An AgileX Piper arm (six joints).
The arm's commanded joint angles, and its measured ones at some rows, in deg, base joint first. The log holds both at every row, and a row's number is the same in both.
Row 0, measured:
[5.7 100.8 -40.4 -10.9 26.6 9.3]
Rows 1 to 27, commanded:
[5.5 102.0 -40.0 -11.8 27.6 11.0]
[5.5 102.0 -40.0 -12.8 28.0 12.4]
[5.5 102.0 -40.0 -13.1 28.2 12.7]
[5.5 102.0 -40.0 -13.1 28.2 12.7]
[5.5 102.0 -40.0 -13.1 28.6 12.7]
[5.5 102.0 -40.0 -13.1 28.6 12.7]
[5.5 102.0 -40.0 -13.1 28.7 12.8]
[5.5 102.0 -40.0 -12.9 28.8 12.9]
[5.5 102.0 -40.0 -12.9 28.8 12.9]
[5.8 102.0 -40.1 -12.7 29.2 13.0]
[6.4 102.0 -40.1 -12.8 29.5 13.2]
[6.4 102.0 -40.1 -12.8 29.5 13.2]
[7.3 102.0 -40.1 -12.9 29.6 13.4]
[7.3 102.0 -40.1 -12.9 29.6 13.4]
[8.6 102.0 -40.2 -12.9 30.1 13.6]
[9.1 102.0 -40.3 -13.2 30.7 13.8]
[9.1 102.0 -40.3 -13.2 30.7 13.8]
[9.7 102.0 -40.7 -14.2 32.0 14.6]
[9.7 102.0 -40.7 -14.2 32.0 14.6]
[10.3 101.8 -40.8 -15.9 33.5 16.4]
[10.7 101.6 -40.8 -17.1 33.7 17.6]
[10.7 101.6 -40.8 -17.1 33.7 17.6]
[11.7 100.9 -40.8 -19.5 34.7 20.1]
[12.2 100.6 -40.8 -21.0 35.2 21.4]
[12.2 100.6 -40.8 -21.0 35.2 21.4]
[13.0 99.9 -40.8 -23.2 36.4 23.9]
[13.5 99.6 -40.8 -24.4 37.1 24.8]
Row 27, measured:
[12.5 100.6 -41.1 -21.2 35.4 21.8]
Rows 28 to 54, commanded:
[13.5 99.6 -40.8 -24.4 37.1 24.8]
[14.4 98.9 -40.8 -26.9 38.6 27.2]
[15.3 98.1 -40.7 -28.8 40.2 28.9]
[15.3 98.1 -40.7 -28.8 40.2 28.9]
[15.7 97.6 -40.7 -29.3 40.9 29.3]
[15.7 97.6 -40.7 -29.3 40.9 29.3]
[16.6 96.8 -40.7 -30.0 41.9 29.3]
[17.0 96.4 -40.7 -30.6 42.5 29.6]
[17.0 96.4 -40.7 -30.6 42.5 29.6]
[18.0 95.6 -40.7 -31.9 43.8 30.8]
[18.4 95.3 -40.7 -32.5 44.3 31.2]
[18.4 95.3 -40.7 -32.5 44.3 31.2]
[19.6 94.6 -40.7 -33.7 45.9 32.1]
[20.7 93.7 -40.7 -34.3 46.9 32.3]
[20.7 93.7 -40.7 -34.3 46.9 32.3]
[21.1 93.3 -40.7 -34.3 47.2 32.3]
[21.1 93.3 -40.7 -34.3 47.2 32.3]
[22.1 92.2 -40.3 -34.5 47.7 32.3]
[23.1 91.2 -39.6 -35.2 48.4 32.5]
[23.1 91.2 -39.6 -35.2 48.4 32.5]
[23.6 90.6 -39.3 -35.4 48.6 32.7]
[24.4 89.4 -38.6 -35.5 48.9 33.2]
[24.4 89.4 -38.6 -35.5 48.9 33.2]
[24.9 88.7 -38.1 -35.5 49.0 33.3]
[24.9 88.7 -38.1 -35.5 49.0 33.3]
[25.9 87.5 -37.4 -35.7 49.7 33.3]
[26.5 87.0 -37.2 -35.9 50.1 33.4]
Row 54, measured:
[25.6 88.4 -37.6 -32.7 47.4 32.8]
